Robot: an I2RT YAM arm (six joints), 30 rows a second.
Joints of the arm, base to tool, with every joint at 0 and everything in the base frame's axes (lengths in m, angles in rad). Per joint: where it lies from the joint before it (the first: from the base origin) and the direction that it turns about. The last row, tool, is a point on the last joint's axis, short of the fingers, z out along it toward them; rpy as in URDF.
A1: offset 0 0 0.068 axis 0 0 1
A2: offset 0.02 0.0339 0.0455 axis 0 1 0
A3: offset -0.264 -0.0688 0 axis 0 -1 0
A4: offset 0.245 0.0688 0.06 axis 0 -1 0
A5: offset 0.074 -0.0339 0.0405 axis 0 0 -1
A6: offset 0.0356 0 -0.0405 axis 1 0 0
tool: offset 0 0 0 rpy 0 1.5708 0
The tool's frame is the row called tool.
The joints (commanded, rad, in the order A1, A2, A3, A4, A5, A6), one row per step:
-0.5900 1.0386 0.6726 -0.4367 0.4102 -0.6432
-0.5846 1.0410 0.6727 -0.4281 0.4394 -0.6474
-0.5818 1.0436 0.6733 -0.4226 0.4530 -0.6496
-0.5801 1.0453 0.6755 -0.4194 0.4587 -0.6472
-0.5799 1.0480 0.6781 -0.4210 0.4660 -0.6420
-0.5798 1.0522 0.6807 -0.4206 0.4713 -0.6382
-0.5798 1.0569 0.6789 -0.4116 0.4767 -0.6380
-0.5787 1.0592 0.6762 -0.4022 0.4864 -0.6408
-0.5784 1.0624 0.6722 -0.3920 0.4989 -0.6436
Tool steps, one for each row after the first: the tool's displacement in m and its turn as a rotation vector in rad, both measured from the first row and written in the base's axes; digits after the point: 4 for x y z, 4 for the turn. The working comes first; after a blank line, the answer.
Tool pose at each row, in the base's axes (x y z in m, rotation vector in rad; the steps are taken from these numbers as rounded here):
0.1669 -0.1288 0.2326 0.1465 2.5558 -1.0291
0.1676 -0.1291 0.2331 0.1519 2.5539 -1.0647
0.1683 -0.1293 0.2334 0.1540 2.5523 -1.0814
0.1689 -0.1295 0.2341 0.1590 2.5480 -1.0879
0.1692 -0.1299 0.2344 0.1689 2.5489 -1.0936
0.1697 -0.1305 0.2345 0.1762 2.5494 -1.0978
0.1705 -0.1312 0.2337 0.1802 2.5473 -1.1049
0.1709 -0.1315 0.2332 0.1820 2.5446 -1.1183
0.1712 -0.1321 0.2322 0.1860 2.5437 -1.1347

0.0007 -0.0003 0.0005 -0.0222 0.0093 -0.0122
0.0014 -0.0005 0.0008 -0.0328 0.0132 -0.0175
0.0020 -0.0007 0.0015 -0.0375 0.0107 -0.0214
0.0023 -0.0011 0.0018 -0.0394 0.0114 -0.0297
0.0028 -0.0017 0.0019 -0.0408 0.0118 -0.0358
0.0036 -0.0024 0.0011 -0.0454 0.0116 -0.0397
0.0040 -0.0027 0.0006 -0.0543 0.0137 -0.0437
0.0043 -0.0033 -0.0004 -0.0641 0.0181 -0.0504

